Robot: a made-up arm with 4 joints. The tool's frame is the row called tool. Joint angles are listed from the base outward.
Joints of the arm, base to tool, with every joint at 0 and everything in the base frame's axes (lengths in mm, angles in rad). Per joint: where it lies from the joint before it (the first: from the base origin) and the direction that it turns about. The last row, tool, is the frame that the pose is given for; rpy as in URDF.
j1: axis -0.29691 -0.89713 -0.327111 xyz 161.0 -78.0 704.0
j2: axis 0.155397 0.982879 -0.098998 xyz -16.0 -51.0 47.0
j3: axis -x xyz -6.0 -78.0 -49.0
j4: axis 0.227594 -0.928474 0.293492 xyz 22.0 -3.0 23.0
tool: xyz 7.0 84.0 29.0 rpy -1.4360 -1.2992 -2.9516
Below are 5 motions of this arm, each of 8 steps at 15 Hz.
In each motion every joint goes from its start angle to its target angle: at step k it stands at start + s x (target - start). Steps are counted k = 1, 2, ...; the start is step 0. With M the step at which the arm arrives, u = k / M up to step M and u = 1 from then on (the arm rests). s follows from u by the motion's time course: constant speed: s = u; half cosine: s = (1 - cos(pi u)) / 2; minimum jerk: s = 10 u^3 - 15 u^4 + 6 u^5.
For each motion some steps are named. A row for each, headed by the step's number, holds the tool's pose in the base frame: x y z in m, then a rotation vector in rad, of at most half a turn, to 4 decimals.
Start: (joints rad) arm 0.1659 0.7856 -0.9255 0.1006
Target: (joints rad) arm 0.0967 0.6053 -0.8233 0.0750
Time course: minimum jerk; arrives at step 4
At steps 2, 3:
2: 0.1687 -0.2005 0.7772 1.6603 -1.9492 0.4722
3: 0.1709 -0.1963 0.7787 1.6838 -1.9183 0.5551

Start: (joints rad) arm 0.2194 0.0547 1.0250 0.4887
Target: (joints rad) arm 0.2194 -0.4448 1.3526 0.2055
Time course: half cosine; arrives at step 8
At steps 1, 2, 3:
1: 0.1436 -0.1185 0.6646 0.4753 -0.3060 2.3300
2: 0.1503 -0.1211 0.6623 0.3920 -0.2749 2.3155
3: 0.1608 -0.1253 0.6598 0.2660 -0.2348 2.2865

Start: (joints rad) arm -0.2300 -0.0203 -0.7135 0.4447
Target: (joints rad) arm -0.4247 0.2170 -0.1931 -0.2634
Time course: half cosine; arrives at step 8
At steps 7, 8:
7: 0.2050 -0.1386 0.7356 1.9171 -0.9281 0.8096
8: 0.2048 -0.1368 0.7325 1.9175 -0.8760 0.7892

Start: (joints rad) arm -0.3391 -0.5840 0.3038 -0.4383
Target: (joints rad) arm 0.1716 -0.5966 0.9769 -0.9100
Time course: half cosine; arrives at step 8
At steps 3, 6, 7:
3: 0.2237 -0.1204 0.7122 0.7361 -0.8000 1.5623
6: 0.2422 -0.1498 0.7101 0.1411 -0.7401 1.2602
7: 0.2445 -0.1580 0.7129 0.0293 -0.7445 1.1801

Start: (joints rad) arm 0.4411 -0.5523 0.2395 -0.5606
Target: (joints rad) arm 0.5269 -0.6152 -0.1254 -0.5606
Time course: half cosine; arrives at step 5
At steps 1, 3, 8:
1: 0.1765 -0.1186 0.7624 0.3558 -1.2308 1.7674
3: 0.1579 -0.1171 0.7746 0.4623 -1.3589 1.8734
8: 0.1457 -0.1174 0.7810 0.5319 -1.4304 1.9432

